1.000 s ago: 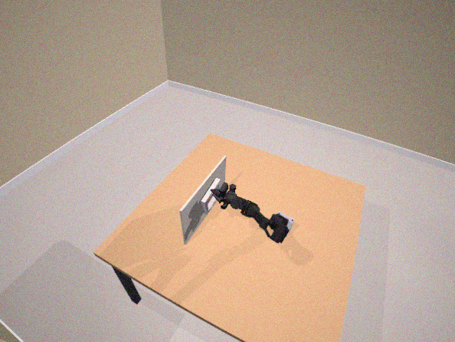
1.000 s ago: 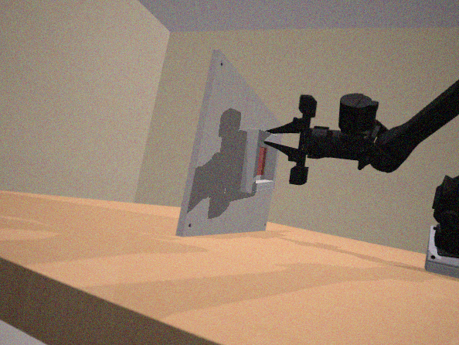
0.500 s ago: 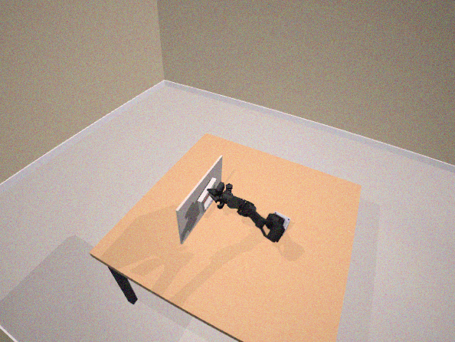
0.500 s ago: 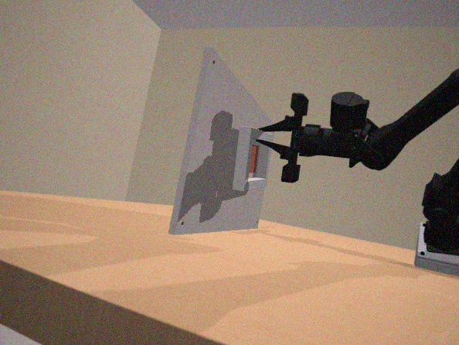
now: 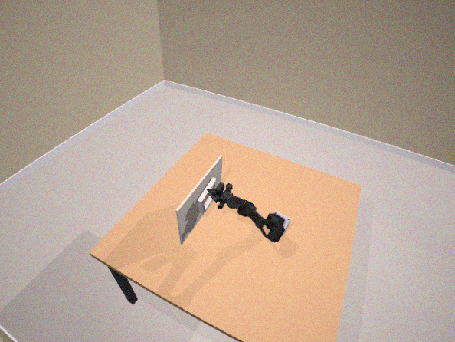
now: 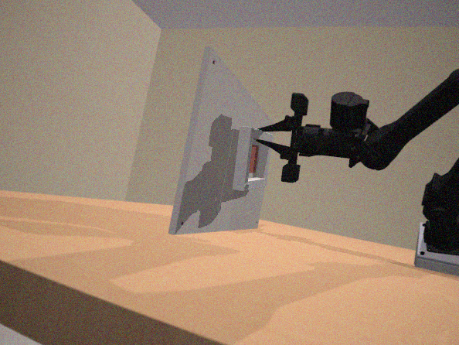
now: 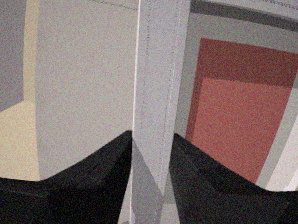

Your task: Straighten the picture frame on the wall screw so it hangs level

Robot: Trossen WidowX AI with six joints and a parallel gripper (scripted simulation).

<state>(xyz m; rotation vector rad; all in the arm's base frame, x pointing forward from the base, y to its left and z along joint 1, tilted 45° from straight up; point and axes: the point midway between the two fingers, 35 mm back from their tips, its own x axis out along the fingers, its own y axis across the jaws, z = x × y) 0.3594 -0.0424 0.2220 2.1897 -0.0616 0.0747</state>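
My gripper tip is 5 cm above the picture frame, 1 cm to the left of it and 1 cm short of it. From my gripper tip the other things lie so: grey wall panel 7 cm below, 2 cm ahead, 1 cm to the left.
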